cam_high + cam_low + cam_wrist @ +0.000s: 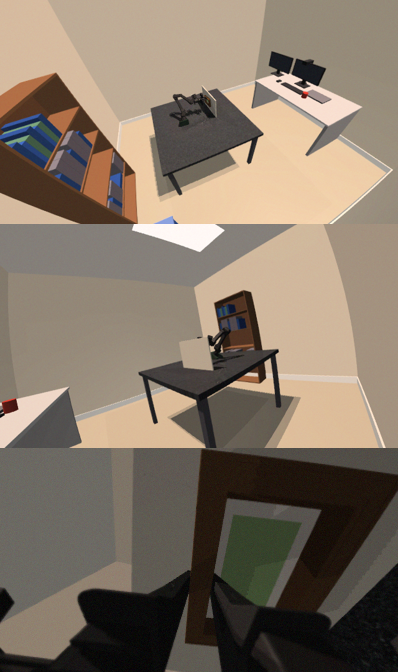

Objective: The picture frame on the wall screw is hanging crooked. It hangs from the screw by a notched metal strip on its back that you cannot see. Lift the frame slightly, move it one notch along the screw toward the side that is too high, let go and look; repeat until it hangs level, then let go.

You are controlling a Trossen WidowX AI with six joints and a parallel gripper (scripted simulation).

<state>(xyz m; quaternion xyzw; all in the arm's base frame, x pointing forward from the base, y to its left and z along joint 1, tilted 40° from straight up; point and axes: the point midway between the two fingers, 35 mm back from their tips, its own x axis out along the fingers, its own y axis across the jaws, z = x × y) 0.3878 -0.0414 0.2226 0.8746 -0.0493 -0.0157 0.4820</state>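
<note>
Now: the picture frame 5 cm below my gripper tip and 1 cm to the right of it.
</note>
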